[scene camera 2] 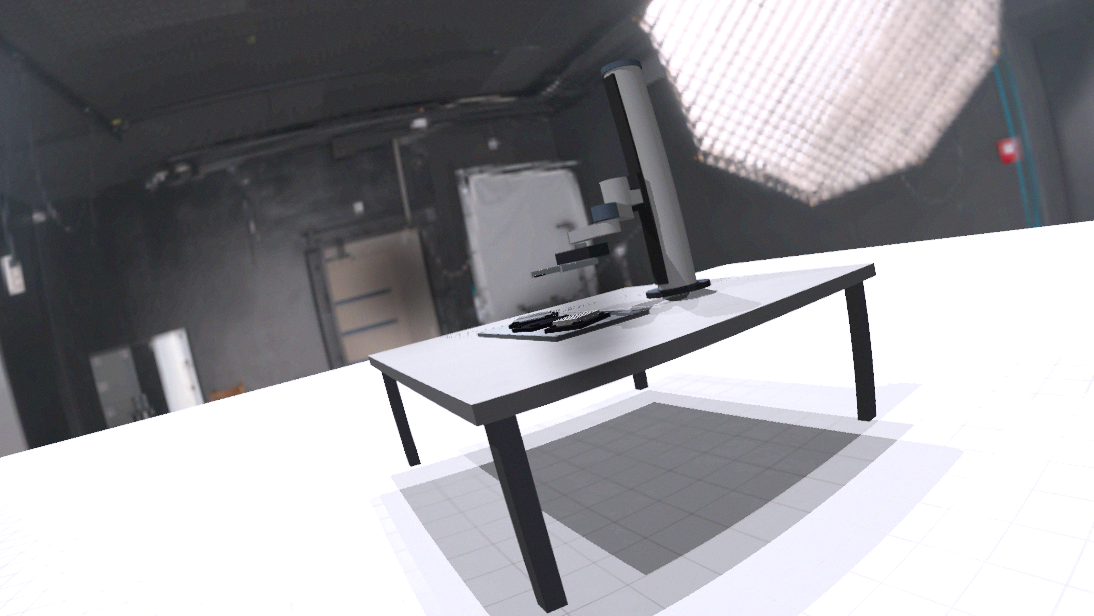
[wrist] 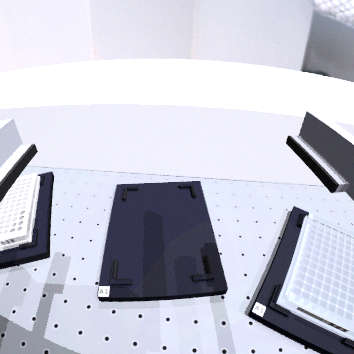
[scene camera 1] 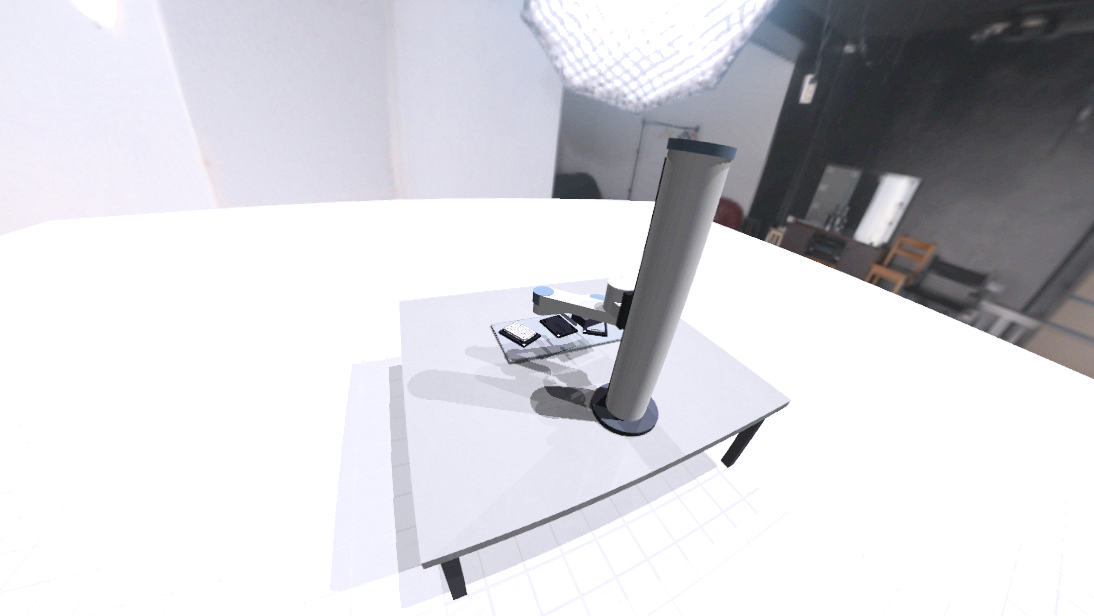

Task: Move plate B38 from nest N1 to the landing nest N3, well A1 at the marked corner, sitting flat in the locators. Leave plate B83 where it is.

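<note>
An opaque white well plate (wrist: 17,212) (scene camera 1: 520,331) sits in the left dark nest (wrist: 44,240). A clear, pale well plate (wrist: 325,272) (scene camera 1: 596,328) sits in the right dark nest (wrist: 269,287). The middle dark nest (wrist: 160,235) (scene camera 1: 558,325) holds no plate. Its four corner locators show, and an A1 tag (wrist: 104,291) marks its near left corner. No plate name or nest number is readable, so I cannot tell which plate is B38. My gripper (wrist: 163,124) is open and empty, with fingers wide apart. In scene camera 2 it hangs above the nests; in scene camera 1 the arm mostly hides it.
The nests stand on a perforated board (wrist: 175,325) (scene camera 2: 501,335) on the table (scene camera 1: 489,459) (scene camera 2: 734,321). The arm's tall column (scene camera 1: 669,290) (scene camera 2: 654,176) stands beside the board. Its links reach out over the nests. Shadows fall across the board and the middle nest.
</note>
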